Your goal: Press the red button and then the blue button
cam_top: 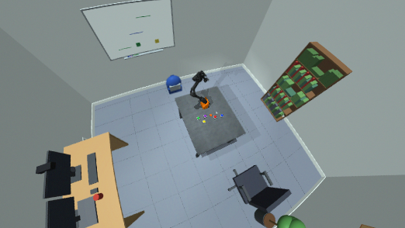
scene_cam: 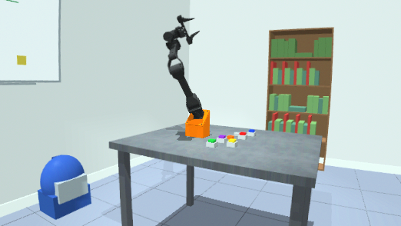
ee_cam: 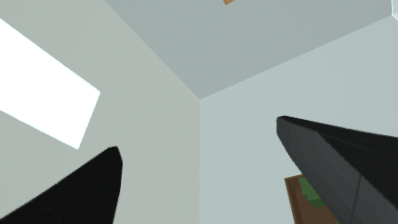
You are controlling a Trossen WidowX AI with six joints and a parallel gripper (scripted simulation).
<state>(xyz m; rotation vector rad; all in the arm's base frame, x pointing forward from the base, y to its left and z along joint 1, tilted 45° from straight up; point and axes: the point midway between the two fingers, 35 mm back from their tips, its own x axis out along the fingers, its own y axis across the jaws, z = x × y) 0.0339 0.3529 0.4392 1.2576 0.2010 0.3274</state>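
Right now my gripper tip is 290 mm short of the red button, 80 mm to the right of it and 680 mm above it. Also, from my gripper tip: green button: 180 mm ahead, 190 mm to the right, 680 mm below; then purple button: 200 mm ahead, 60 mm to the right, 680 mm below; then orange block: 220 mm ahead, 40 mm to the left, 700 mm below.
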